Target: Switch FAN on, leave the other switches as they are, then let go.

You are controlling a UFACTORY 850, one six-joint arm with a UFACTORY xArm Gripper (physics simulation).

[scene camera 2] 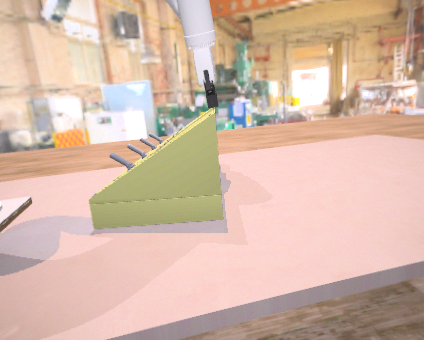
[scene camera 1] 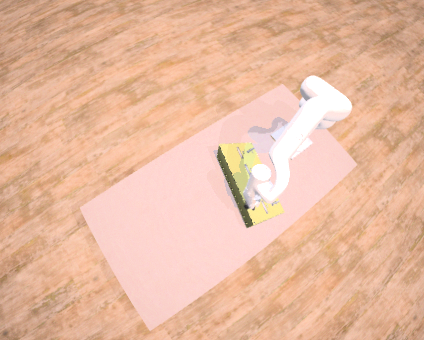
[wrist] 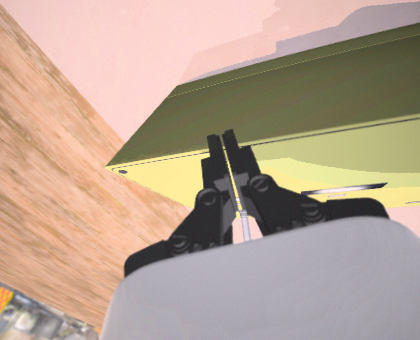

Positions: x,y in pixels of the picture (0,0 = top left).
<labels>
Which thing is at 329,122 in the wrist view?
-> A yellow-green wedge-shaped switch box.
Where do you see a yellow-green wedge-shaped switch box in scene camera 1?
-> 236,162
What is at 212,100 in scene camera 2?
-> The gripper.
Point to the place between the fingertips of the gripper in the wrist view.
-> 225,150
</labels>
